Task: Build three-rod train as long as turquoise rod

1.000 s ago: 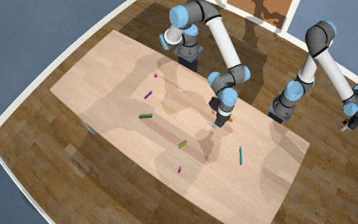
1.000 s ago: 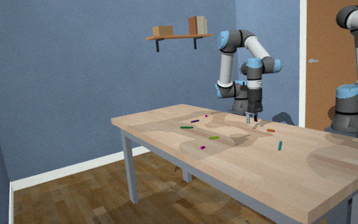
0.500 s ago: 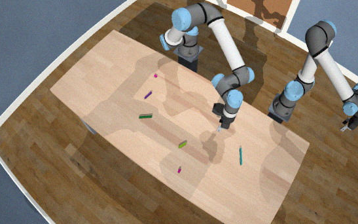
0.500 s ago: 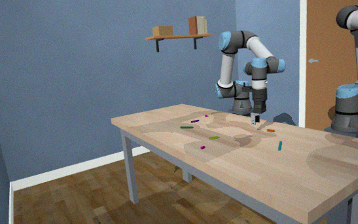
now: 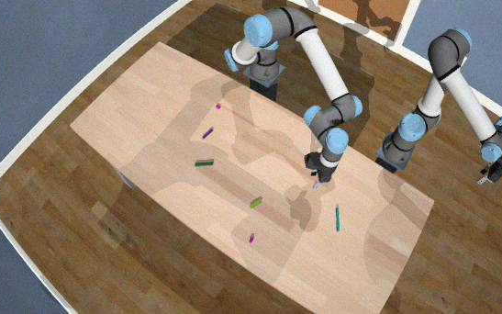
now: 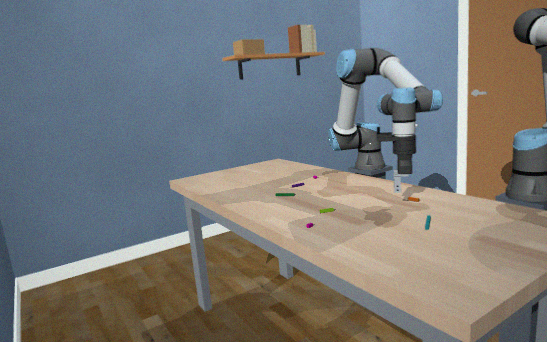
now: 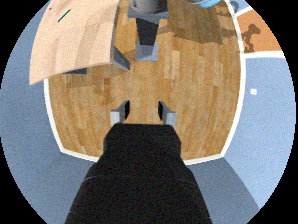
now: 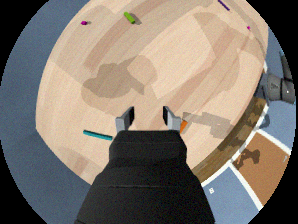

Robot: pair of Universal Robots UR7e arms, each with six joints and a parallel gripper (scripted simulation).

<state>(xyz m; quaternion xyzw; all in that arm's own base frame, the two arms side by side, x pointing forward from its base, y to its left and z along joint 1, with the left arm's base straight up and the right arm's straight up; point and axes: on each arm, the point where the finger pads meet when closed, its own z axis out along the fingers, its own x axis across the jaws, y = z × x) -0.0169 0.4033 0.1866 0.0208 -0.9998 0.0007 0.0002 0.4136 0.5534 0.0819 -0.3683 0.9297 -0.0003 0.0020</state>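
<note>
Now: the purple rod 60 mm ahead of my right hand, 520 mm to the right of it and 80 mm below it. Round my right hand: orange rod 100 mm behind, 10 mm to the right, 80 mm below; lime rod 200 mm ahead, 150 mm to the right, 80 mm below; turquoise rod 60 mm ahead, 170 mm to the left, 80 mm below.
</note>
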